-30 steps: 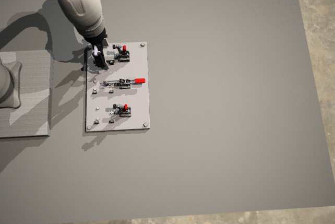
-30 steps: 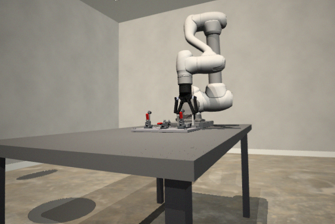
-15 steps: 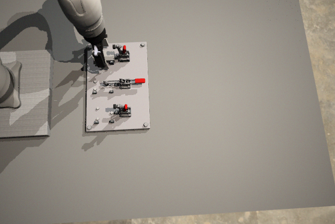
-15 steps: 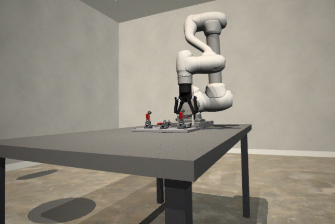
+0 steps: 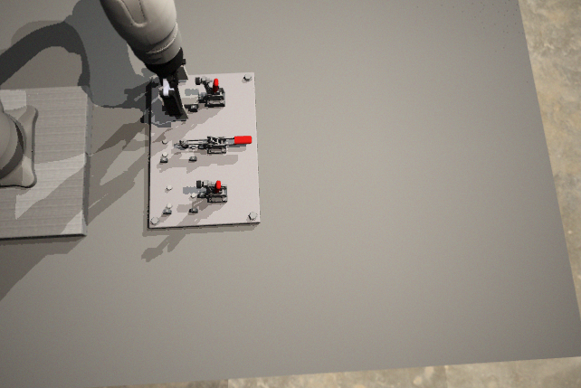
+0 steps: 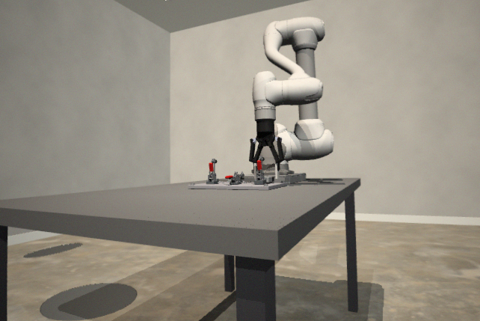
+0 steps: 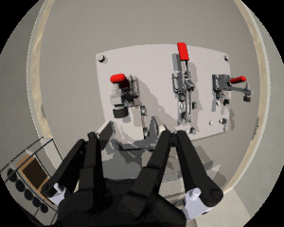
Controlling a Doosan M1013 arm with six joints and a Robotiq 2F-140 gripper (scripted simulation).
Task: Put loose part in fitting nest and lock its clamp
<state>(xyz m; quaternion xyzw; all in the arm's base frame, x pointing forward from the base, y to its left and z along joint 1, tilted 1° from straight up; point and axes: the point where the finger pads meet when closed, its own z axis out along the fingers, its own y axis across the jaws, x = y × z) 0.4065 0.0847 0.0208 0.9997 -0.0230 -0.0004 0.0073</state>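
The flat grey part is 30 mm below my hand. The rest, counted from my hand: toggle clamp: 60 mm ahead, 220 mm to the right; then light grey fixture plate: 40 mm ahead, 110 mm to the right, 50 mm below.
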